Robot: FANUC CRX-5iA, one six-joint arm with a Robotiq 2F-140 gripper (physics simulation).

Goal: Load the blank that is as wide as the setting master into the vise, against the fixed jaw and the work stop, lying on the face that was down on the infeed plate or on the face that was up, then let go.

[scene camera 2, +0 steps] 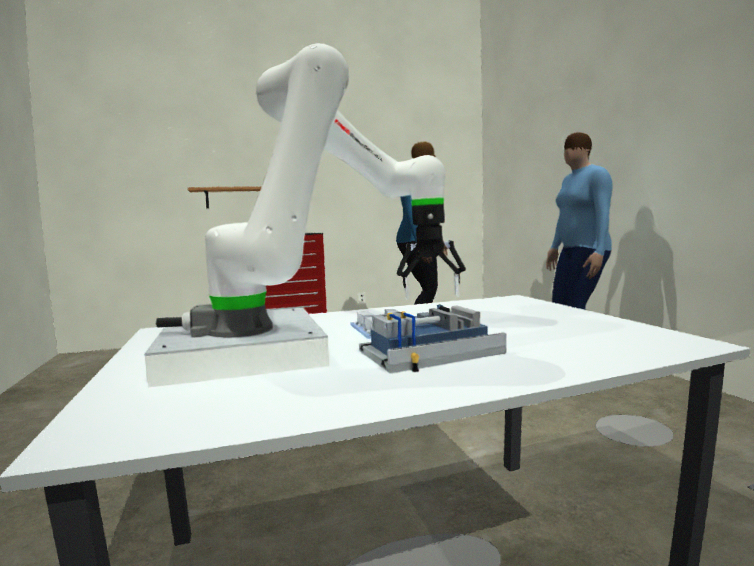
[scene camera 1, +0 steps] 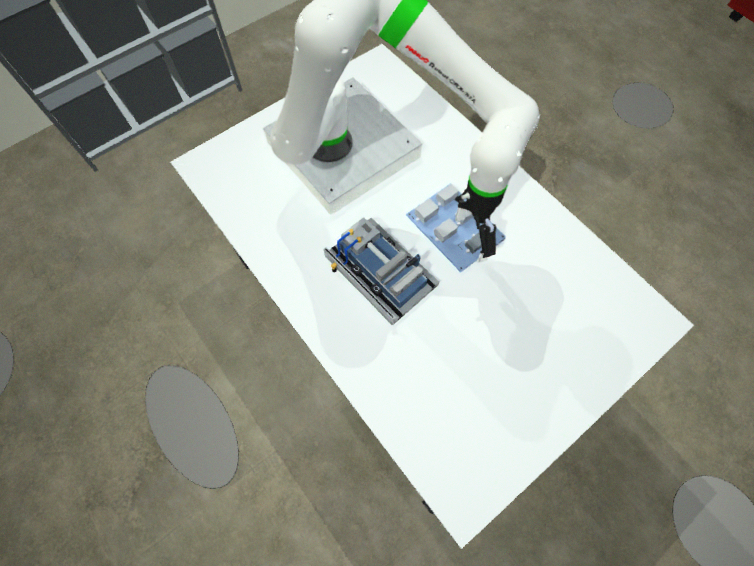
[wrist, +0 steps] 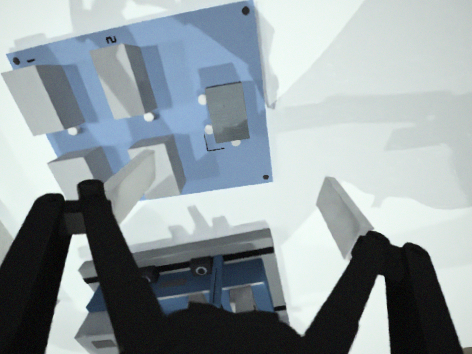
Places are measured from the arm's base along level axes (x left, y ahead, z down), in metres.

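Pixels of known places: gripper, fingertip midpoint: (scene camera 2: pixel 432 297) (scene camera 1: pixel 470 239) (wrist: pixel 238 177); arm's base, link origin: (scene camera 2: pixel 240 330) (scene camera 1: pixel 329 143).
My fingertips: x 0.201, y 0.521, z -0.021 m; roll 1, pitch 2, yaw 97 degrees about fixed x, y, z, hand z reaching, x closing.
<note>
For each thing: its top centre in the pictures, then the offset to it from my fingertips. Level surfaces: height alone.
- blue infeed plate, top centre: (wrist: pixel 151 123) (scene camera 1: pixel 455 225) dx +0.025, dy -0.098, dz +0.083 m
- Blank 1, top centre: (wrist: pixel 33 102) (scene camera 2: pixel 365 313) (scene camera 1: pixel 448 192) dx +0.052, dy -0.195, dz +0.047 m
- blank 2, top centre: (wrist: pixel 118 83) (scene camera 1: pixel 467 210) dx +0.069, dy -0.109, dz +0.047 m
- darker setting master, top centre: (wrist: pixel 228 114) (scene camera 1: pixel 476 241) dx +0.041, dy -0.011, dz +0.058 m
- vise, top centre: (wrist: pixel 178 351) (scene camera 2: pixel 430 312) (scene camera 1: pixel 381 255) dx -0.251, dy -0.072, dz -0.008 m
- work stop, top centre: (scene camera 1: pixel 412 261) dx -0.184, dy -0.018, dz -0.005 m
- vise's side rail, top centre: (scene camera 2: pixel 450 340) (scene camera 1: pixel 358 282) dx -0.338, dy -0.050, dz +0.041 m
- white table, surface height: dz +0.091 m
The blue infeed plate (scene camera 1: pixel 458 258) (wrist: pixel 180 60) carries four light grey blanks. Blank 1 (wrist: pixel 30 100) and blank 2 (wrist: pixel 112 82) stand in the far row. Two more blanks, one left (wrist: pixel 75 172) and one right (wrist: pixel 166 172), stand in the near row, partly hidden by a finger. The darker setting master (scene camera 1: pixel 473 243) (wrist: pixel 227 112) sits at the L mark. My gripper (scene camera 1: pixel 473 235) (scene camera 2: pixel 431 286) (wrist: pixel 238 177) is open and empty, above the plate's vise-side edge. The vise (scene camera 1: pixel 368 263) (scene camera 2: pixel 438 333) has no blank visible between its moving jaw (scene camera 1: pixel 391 266) and fixed jaw (scene camera 1: pixel 406 280). The work stop (scene camera 1: pixel 415 260) is beside the jaws.
The vise's side rail (scene camera 2: pixel 447 351) and blue hoses (scene camera 1: pixel 345 246) are on the side away from the plate. The robot's base block (scene camera 1: pixel 371 176) (scene camera 2: pixel 237 359) stands on the white table (scene camera 1: pixel 426 377) (scene camera 2: pixel 243 408). Two people stand behind the table in the second scene view.
</note>
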